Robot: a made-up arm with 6 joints.
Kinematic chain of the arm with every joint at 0, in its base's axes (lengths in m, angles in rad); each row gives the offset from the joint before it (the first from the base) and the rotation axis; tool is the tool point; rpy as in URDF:
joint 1: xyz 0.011 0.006 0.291 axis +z
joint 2: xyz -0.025 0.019 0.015 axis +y
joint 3: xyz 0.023 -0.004 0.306 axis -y
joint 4: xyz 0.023 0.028 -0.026 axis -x
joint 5: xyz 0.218 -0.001 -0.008 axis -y
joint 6: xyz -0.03 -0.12 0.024 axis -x
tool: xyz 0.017 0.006 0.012 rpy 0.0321 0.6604 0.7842
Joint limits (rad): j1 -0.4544..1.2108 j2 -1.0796..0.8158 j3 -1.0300..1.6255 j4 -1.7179..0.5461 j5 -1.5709..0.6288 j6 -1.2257..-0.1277
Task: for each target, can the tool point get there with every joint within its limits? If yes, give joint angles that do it. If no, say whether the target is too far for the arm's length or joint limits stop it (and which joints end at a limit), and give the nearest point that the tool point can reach.
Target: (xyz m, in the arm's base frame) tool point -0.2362 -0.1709 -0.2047
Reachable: no: joint limits stop it (at a limit: joint 1, joint 2, joint 5) | nearest point 0.0579 -0.0778 0.2342 | short by 0.536 m
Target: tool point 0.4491 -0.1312 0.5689
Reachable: yes | joints -0.2115 0.5731 1.0203 -0.8836 -1.3969 -0.4231
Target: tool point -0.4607 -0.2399 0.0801
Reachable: no: joint limits stop it (at a limit: joint 2, joint 3, joint 4) | nearest point -0.4468 -0.2326 0.5087 | short by 0.429 m
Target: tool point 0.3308 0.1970 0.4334
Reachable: yes | joints 0.7462 0.5362 -0.0425 0.0645 -0.4725 -0.5459
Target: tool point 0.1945 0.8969 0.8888
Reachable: no: too far | nearest point 0.1318 0.4871 0.6328 | short by 0.487 m
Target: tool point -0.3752 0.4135 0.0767
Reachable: no: joint limits stop it (at a limit: joint 1, joint 2, joint 4, joint 5, joint 6) | nearest point 0.0411 0.2482 0.1841 | short by 0.461 m
